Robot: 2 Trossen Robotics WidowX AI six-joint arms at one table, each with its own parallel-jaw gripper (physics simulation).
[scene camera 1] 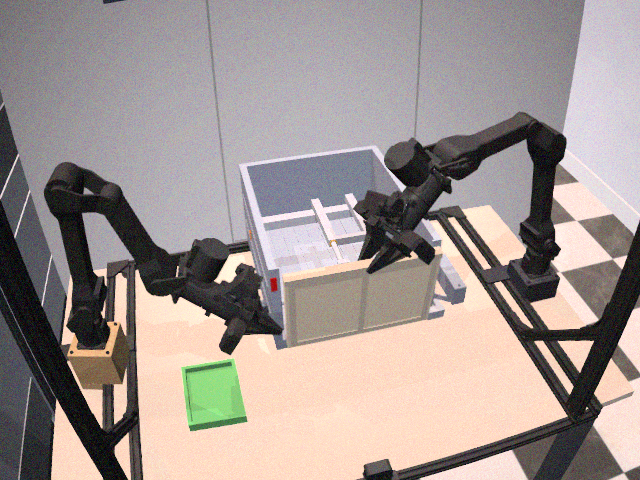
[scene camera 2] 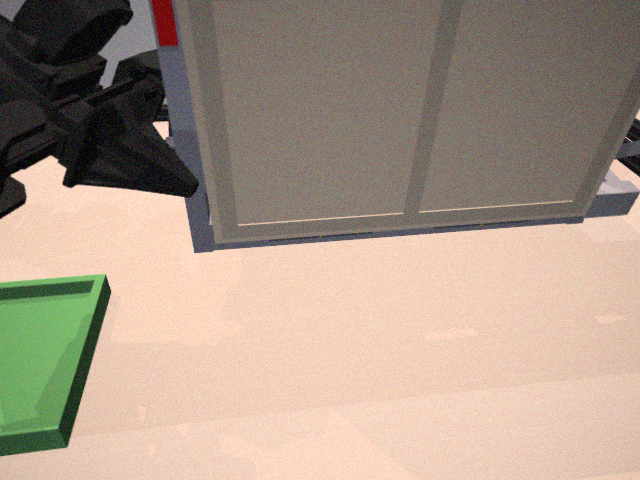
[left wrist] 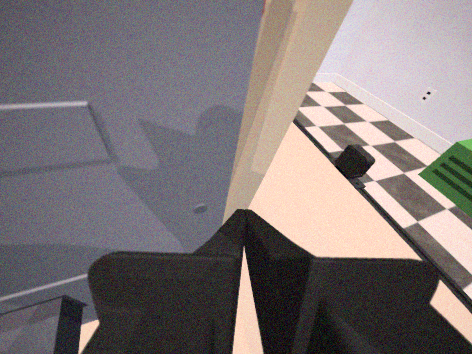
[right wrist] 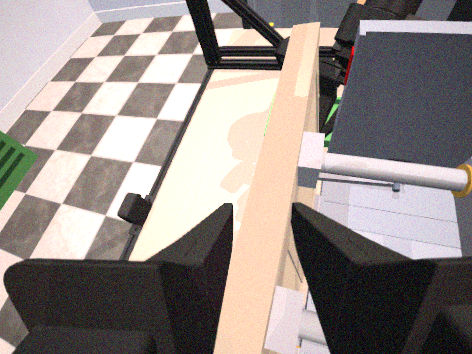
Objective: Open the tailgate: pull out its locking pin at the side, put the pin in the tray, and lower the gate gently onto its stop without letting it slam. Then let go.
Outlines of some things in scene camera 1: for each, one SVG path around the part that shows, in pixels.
My left gripper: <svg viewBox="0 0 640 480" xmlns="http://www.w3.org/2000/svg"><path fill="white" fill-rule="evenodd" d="M242 262L236 267L236 276L231 282L222 280L220 284L216 281L214 282L202 306L202 309L206 310L204 315L207 317L212 313L225 320L224 325L227 328L222 335L219 348L230 356L243 335L281 335L283 331L263 309L260 301L261 297L258 296L256 300L251 299L257 287L260 287L263 277L255 273L254 267Z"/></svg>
My right gripper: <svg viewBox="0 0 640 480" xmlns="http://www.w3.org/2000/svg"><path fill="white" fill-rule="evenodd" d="M407 189L404 189L402 193L397 190L391 196L367 190L365 199L358 201L353 207L353 210L365 219L363 223L366 228L365 240L357 261L371 259L377 253L366 270L369 274L403 258L411 258L410 253L412 251L427 265L435 257L435 249L423 237L413 232L422 219L427 221L430 218L427 214L430 207Z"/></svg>
